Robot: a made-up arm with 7 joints.
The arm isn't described. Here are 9 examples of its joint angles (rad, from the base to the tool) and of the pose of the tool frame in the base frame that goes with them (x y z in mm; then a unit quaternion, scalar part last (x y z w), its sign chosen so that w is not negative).
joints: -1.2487 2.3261 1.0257 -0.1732 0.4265 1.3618 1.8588
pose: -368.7 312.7 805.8 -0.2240 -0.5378 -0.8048 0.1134
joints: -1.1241 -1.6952 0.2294 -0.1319 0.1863 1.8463 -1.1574
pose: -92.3 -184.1 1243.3 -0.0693 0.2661 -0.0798 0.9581
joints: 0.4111 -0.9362 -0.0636 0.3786 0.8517 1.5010 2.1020
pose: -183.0 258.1 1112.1 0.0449 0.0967 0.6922 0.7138
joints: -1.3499 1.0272 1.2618 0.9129 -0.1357 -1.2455 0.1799
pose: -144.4 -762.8 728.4 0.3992 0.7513 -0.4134 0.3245
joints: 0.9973 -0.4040 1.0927 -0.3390 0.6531 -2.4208 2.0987
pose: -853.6 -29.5 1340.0 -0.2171 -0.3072 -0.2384 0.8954
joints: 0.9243 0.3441 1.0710 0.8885 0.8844 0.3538 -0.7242
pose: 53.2 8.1 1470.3 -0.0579 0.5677 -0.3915 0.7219
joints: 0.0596 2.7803 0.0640 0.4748 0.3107 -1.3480 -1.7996
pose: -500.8 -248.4 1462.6 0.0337 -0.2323 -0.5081 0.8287
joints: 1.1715 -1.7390 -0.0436 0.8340 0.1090 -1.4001 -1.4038
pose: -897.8 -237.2 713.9 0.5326 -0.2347 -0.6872 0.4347
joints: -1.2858 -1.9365 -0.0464 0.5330 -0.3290 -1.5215 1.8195
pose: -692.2 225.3 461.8 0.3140 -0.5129 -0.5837 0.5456
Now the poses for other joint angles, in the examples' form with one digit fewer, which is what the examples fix.
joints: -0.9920 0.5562 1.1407 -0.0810 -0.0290 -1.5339 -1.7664
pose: -524 -224 1262 0.006 -0.561 -0.064 0.825
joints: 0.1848 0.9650 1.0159 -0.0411 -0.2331 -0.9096 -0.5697
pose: -359 340 1291 -0.121 -0.288 -0.593 0.742
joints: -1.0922 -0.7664 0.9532 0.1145 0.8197 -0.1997 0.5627
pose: 29 -455 1544 -0.213 0.478 -0.074 0.849
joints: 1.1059 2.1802 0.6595 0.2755 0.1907 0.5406 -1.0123
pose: -722 -97 1046 0.494 -0.112 -0.564 0.652
